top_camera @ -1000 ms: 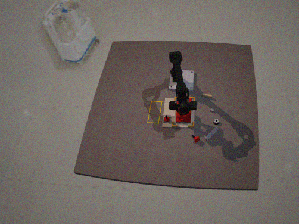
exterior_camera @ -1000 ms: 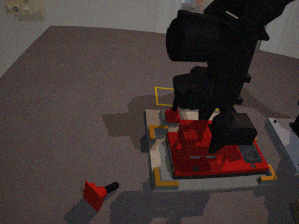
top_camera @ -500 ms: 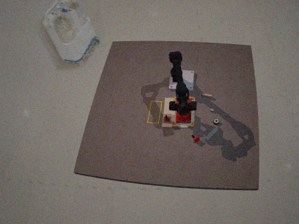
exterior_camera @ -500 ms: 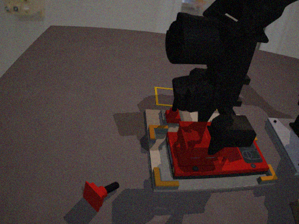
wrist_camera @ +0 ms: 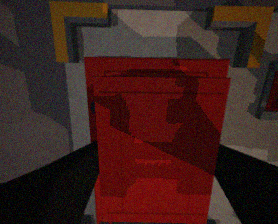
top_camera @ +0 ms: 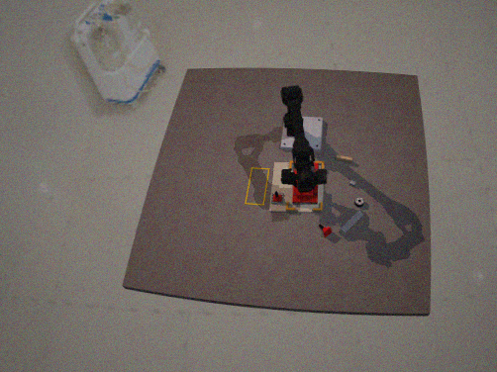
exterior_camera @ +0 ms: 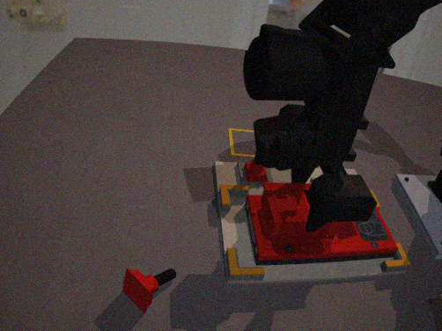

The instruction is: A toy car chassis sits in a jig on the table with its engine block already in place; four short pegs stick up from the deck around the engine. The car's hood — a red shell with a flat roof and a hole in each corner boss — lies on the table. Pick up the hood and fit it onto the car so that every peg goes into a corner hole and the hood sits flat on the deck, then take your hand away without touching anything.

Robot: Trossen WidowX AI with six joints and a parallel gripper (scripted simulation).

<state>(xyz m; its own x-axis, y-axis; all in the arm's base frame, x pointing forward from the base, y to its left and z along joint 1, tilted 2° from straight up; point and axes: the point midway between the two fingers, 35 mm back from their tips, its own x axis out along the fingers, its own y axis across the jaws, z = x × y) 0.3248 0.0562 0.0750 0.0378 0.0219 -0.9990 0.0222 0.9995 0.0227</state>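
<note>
The grey engine block is 2 cm below my gripper tip. Round my gripper tip: red hood (1 cm above); jig (2 cm behind, 2 cm to the right, 4 cm below); wooden block (17 cm behind, 18 cm to the left, 4 cm below).
</note>
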